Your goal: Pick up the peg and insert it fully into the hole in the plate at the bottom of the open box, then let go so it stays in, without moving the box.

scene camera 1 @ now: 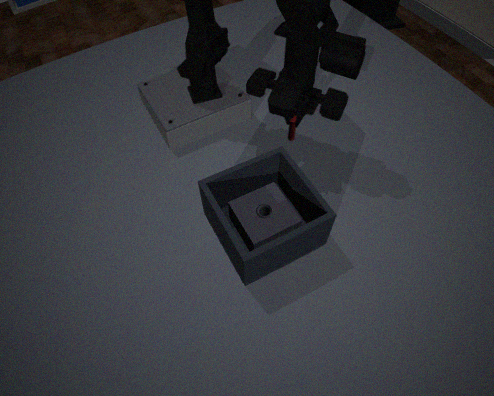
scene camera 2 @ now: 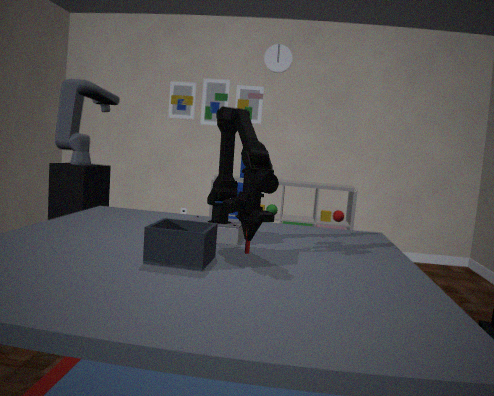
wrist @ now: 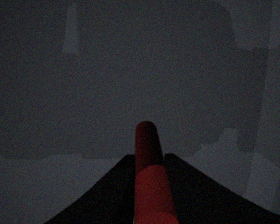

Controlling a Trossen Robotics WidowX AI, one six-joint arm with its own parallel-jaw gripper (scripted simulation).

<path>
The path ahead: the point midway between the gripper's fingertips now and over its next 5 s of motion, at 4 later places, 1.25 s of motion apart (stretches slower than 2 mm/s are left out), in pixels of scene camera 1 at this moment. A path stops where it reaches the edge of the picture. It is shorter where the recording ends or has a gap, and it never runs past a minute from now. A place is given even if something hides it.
The gripper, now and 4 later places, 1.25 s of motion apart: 292, 124; 299, 101; 288, 119; 273, 162; 266, 190
</path>
